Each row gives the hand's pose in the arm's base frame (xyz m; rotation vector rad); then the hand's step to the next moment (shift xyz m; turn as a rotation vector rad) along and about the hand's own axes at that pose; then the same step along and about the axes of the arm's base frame.
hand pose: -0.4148 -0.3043 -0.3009 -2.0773 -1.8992 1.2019
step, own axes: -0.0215 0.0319 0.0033 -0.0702 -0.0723 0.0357
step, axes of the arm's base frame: 0.0255 -0.0275 -0.0092 -0.0739 -0.0602 0.0484
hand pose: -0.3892 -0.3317 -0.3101 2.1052 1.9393 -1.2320
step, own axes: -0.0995 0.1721 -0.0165 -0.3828 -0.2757 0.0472
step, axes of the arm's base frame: 0.1636 -0.1130 -0.0157 -0.2257 -0.2799 0.3090
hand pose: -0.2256 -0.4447 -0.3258 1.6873 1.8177 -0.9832
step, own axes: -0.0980 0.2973 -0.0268 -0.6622 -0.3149 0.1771
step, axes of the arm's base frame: 0.3087 -0.0466 0.0353 -0.2436 -0.5591 0.4439
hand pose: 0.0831 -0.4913 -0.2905 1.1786 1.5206 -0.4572
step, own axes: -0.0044 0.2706 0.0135 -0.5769 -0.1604 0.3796
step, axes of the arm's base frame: 0.2370 0.1036 0.0806 0.0006 -0.6174 0.3485
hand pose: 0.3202 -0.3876 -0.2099 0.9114 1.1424 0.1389
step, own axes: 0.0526 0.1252 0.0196 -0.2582 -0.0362 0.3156
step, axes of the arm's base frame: 0.0823 0.0978 0.0498 0.1328 -0.3337 0.1964
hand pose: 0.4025 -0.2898 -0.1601 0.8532 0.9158 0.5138
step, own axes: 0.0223 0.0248 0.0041 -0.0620 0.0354 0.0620
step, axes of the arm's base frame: 0.0144 0.0283 0.0111 0.0186 -0.0491 0.0787
